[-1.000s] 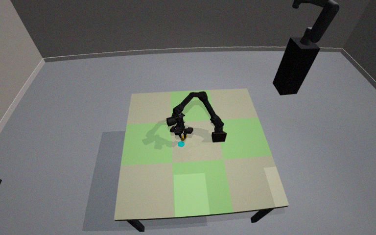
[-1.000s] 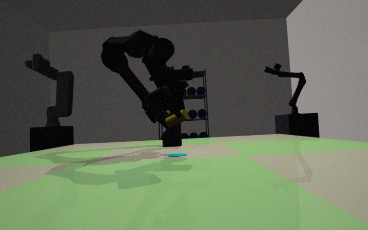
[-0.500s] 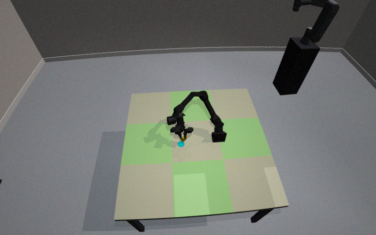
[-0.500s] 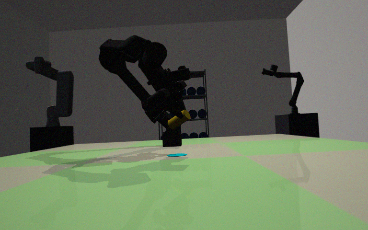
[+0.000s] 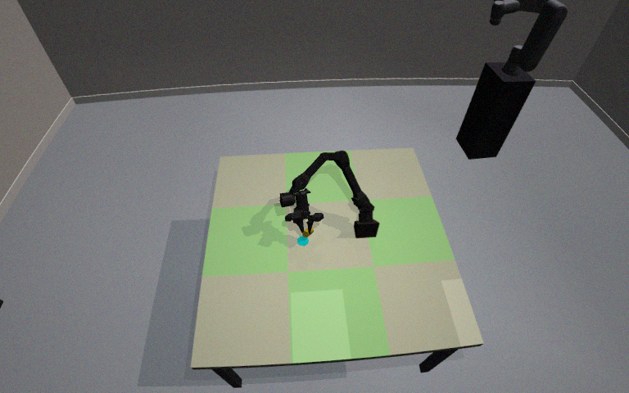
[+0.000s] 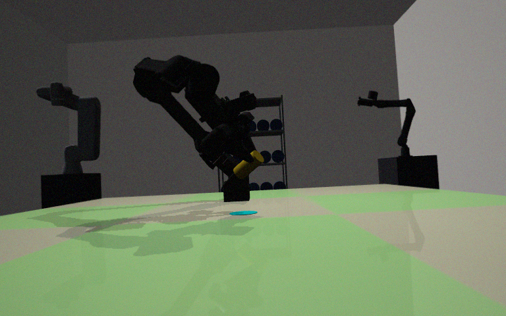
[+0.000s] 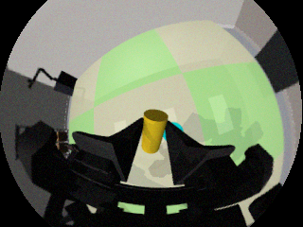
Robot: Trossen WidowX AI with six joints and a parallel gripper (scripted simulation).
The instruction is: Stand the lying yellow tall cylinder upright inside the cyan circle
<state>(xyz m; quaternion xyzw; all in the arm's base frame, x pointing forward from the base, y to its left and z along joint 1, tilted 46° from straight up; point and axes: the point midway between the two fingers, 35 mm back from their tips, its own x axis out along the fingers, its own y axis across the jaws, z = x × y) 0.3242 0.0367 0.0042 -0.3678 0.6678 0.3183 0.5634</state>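
The yellow tall cylinder is 1 cm behind my gripper tip, 1 cm to the right of it and 1 cm below it. Round my gripper tip: flat cyan circle: 2 cm ahead, 3 cm to the right, 11 cm below.
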